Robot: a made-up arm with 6 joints. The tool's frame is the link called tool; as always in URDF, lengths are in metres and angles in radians. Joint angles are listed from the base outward. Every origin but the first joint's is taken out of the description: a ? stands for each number. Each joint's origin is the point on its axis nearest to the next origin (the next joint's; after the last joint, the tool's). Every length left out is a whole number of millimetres.
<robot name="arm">
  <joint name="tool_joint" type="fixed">
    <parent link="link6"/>
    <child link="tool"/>
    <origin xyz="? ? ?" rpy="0 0 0"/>
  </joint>
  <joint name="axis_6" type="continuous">
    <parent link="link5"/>
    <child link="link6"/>
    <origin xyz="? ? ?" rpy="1.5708 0 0"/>
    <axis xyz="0 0 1"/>
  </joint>
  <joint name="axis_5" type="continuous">
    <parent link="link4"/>
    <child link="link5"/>
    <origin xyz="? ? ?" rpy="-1.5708 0 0"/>
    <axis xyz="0 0 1"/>
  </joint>
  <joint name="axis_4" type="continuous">
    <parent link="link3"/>
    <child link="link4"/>
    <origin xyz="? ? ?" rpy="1.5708 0 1.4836"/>
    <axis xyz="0 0 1"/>
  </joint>
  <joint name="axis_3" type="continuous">
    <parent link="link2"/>
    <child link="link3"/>
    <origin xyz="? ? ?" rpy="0 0 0"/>
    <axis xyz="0 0 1"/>
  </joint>
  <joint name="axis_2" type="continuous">
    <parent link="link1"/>
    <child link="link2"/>
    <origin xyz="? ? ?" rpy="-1.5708 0 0"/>
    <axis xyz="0 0 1"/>
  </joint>
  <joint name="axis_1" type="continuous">
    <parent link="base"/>
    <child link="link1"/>
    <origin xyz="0 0 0.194" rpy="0 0 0"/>
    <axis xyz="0 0 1"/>
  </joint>
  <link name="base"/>
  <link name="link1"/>
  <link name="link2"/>
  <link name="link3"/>
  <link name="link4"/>
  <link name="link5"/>
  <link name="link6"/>
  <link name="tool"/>
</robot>
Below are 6 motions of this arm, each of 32 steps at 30 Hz.
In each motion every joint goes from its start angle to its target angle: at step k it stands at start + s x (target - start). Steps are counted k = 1, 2, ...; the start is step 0. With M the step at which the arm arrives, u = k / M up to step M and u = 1 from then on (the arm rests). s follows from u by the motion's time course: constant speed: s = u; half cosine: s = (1 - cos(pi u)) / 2; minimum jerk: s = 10 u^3 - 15 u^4 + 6 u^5.
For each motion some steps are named. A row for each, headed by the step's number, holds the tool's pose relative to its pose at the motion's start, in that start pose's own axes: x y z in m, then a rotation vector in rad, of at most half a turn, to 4 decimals.
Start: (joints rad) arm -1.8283 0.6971 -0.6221 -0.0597 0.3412 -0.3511
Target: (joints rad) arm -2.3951 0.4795 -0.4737 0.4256 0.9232 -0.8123
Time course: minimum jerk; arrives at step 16
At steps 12, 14, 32:
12: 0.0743 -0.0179 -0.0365 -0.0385 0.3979 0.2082
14: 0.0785 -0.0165 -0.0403 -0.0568 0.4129 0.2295
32: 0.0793 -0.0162 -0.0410 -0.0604 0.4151 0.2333

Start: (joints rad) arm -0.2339 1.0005 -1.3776 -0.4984 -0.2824 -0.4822
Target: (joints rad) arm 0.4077 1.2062 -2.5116 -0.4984 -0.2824 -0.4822
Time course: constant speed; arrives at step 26
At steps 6, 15, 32:
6: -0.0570 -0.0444 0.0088 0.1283 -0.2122 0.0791
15: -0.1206 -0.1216 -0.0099 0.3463 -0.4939 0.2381
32: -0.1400 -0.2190 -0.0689 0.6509 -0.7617 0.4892

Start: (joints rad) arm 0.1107 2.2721 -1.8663 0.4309 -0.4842 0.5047
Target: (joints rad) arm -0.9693 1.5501 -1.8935 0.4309 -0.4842 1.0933
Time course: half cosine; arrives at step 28
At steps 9, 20, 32:
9: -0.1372 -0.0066 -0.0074 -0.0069 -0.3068 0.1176
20: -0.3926 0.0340 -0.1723 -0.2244 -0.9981 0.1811
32: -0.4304 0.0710 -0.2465 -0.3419 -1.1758 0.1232

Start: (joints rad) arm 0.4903 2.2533 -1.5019 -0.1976 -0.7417 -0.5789
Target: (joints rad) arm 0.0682 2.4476 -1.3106 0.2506 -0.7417 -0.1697
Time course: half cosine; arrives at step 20
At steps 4, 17, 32:
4: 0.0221 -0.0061 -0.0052 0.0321 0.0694 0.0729
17: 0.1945 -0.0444 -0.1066 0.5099 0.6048 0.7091
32: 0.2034 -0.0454 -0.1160 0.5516 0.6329 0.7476

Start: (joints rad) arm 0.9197 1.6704 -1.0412 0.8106 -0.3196 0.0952
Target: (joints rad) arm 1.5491 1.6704 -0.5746 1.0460 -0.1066 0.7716
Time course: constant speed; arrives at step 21
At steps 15, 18, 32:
15: 0.1653 -0.0218 -0.0791 0.2148 0.5875 0.3315
18: 0.1884 -0.0336 -0.1020 0.2987 0.6756 0.3714
32: 0.2073 -0.0477 -0.1258 0.3927 0.7496 0.4020

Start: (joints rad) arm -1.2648 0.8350 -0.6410 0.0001 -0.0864 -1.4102
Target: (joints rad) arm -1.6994 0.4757 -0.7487 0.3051 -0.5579 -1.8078
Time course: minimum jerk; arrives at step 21
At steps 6, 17, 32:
6: 0.0103 -0.0250 -0.0095 0.1447 0.0481 -0.0164
17: 0.0417 -0.1368 -0.1179 0.9234 0.4389 -0.2247
32: 0.0413 -0.1414 -0.1270 0.9703 0.4692 -0.2423

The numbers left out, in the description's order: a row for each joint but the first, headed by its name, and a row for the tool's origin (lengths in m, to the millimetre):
tool: 0 0 0
axis_6: 0 -0.1 0
axis_5: 0 0 0
axis_4: 0.222 -0.039 0
axis_3: -0.18 -0.025 0
axis_2: 0 0 0

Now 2 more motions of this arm.
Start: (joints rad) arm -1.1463 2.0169 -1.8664 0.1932 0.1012 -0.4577
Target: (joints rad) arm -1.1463 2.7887 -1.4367 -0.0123 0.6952 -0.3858
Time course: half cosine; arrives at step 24
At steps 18, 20, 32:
18: 0.3758 0.1028 -0.0814 -0.4810 1.4572 -0.0698
20: 0.3982 0.1085 -0.1074 -0.5264 1.5929 -0.0765
32: 0.4145 0.1125 -0.1306 -0.5648 1.7072 -0.0824

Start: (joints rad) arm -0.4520 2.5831 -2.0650 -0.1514 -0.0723 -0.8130
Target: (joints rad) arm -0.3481 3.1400 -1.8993 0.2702 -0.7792 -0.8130
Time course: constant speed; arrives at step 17
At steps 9, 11, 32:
9: 0.0569 0.1169 0.0163 -0.0125 -0.0018 0.1961
11: 0.0719 0.1414 0.0136 -0.0026 0.0150 0.2316
32: 0.1211 0.2091 -0.0077 0.0513 0.0945 0.3043

